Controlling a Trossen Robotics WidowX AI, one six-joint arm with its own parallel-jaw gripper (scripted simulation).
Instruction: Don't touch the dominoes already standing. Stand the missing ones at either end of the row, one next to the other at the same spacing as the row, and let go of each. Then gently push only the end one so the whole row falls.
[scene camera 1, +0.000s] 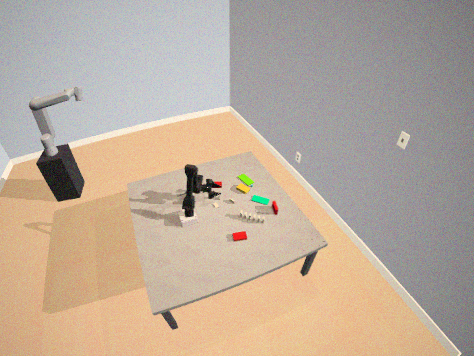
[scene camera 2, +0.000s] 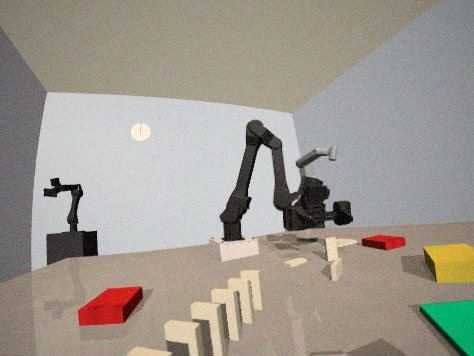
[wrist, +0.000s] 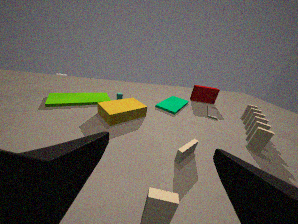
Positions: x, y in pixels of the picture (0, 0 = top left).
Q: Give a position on a red block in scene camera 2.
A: At 113, 306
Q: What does my gripper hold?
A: Nothing.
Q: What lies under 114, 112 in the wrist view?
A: A yellow block.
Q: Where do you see a lime slab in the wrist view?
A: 54, 99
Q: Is my gripper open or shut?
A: Open.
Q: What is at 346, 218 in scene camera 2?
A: My gripper.
